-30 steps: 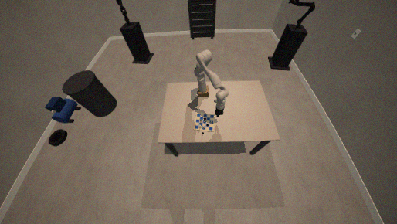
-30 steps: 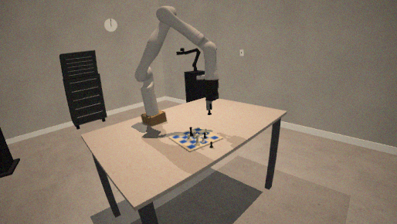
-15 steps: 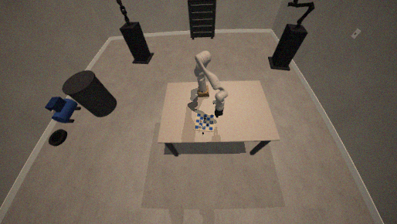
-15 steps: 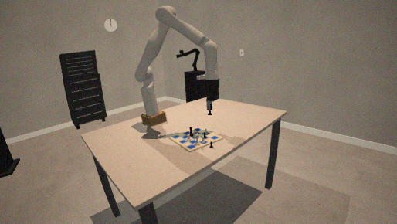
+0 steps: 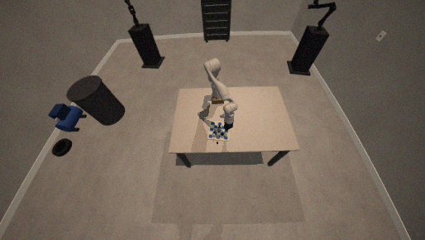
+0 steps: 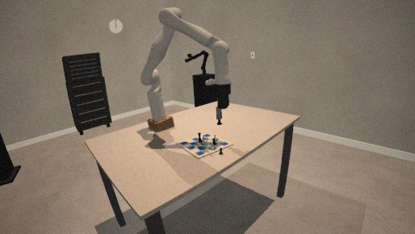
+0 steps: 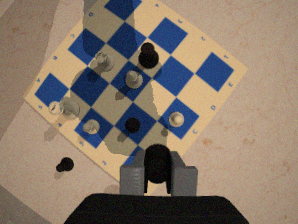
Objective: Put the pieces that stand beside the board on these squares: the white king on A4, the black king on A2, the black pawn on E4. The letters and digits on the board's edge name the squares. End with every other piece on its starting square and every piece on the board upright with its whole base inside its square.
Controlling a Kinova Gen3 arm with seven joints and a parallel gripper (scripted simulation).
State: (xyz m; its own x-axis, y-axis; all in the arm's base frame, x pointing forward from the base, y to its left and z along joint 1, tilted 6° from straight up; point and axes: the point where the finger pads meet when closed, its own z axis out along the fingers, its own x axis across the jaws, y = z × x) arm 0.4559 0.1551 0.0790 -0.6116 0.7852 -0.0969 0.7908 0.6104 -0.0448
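My gripper is now 4 cm short of the white king, 11 cm to the left of it and 12 cm above it. From my hand the other things lie so: blue-and-cream chessboard 4 cm behind, 8 cm to the right, 15 cm below; then black king 1 cm below.
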